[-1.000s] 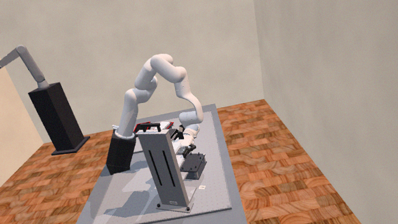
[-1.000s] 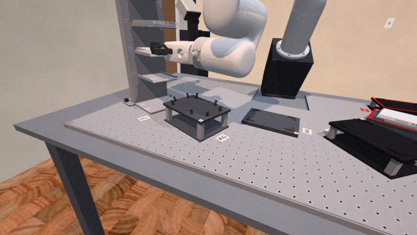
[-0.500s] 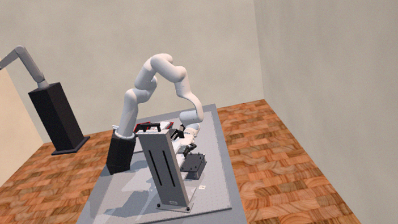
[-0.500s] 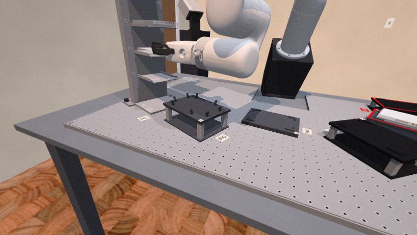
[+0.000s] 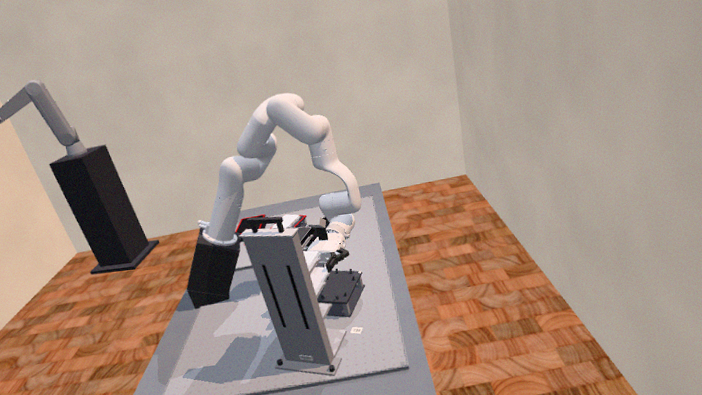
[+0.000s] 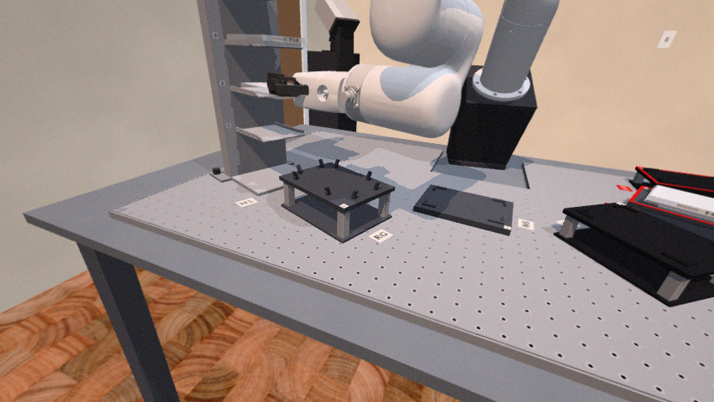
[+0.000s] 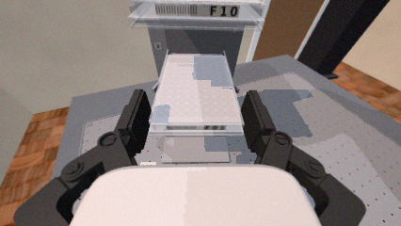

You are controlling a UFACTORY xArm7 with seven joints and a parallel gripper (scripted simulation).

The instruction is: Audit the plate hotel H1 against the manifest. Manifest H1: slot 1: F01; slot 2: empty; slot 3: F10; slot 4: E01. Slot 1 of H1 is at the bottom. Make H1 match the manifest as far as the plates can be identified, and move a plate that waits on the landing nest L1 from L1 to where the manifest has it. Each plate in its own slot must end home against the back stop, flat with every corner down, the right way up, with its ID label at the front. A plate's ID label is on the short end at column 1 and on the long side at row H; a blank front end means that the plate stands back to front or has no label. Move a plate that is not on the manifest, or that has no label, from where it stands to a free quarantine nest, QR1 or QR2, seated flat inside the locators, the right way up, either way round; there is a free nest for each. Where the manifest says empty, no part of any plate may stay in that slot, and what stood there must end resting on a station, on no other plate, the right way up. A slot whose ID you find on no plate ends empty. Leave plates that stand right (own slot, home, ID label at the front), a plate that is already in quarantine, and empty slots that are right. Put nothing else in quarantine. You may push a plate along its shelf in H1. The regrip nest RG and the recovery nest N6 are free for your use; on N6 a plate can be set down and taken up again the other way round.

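My gripper is now 50 mm to the left of the white plate, 20 mm above it and 10 mm past it. From my hand the other things lie so: plate hotel H1: 160 mm to the right, 40 mm behind; regrip nest RG: 150 mm below, 100 mm to the left, 20 mm ahead; black plate: 140 mm above, 80 mm to the right, 20 mm behind.
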